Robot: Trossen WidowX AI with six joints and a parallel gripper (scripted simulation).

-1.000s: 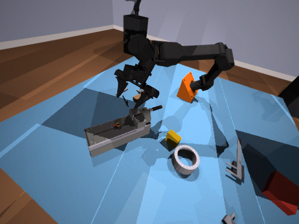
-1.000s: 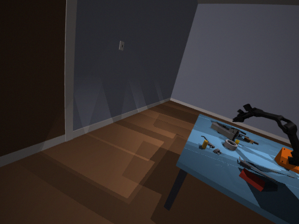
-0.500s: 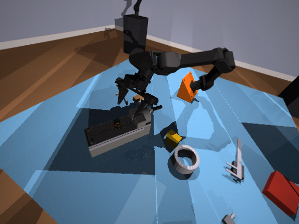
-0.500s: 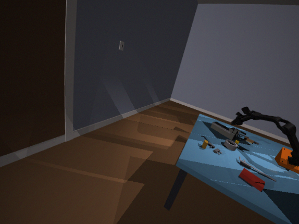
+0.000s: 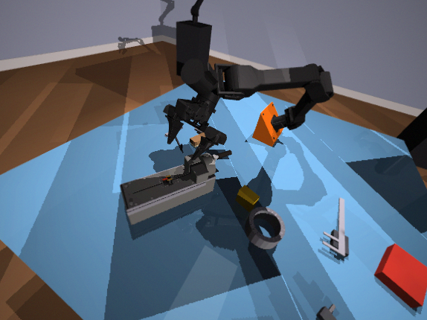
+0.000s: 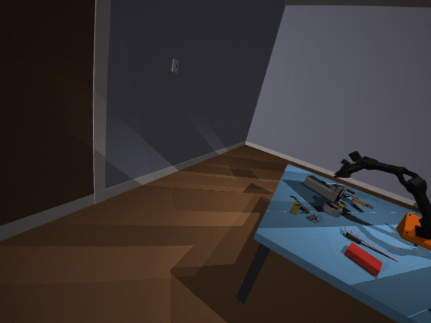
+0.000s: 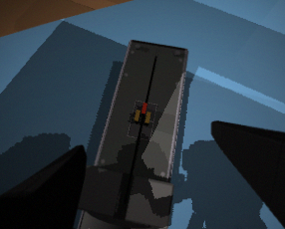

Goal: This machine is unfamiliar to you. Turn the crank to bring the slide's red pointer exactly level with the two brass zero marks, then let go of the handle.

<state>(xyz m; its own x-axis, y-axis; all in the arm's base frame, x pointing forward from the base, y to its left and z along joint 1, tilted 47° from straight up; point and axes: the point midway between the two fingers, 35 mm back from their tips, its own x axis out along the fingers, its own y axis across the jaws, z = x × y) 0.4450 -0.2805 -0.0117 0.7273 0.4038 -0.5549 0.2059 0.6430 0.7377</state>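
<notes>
The dark crank handle lies 110 mm behind my gripper tip, 100 mm to the left of it and 50 mm below it. The rest, counted from my gripper tip: yellow block 210 mm to the left, 140 mm below, 60 mm behind; red pointer 80 mm below, 50 mm ahead, 20 mm to the right; brown block 250 mm behind, 150 mm below, 60 mm to the right.
</notes>
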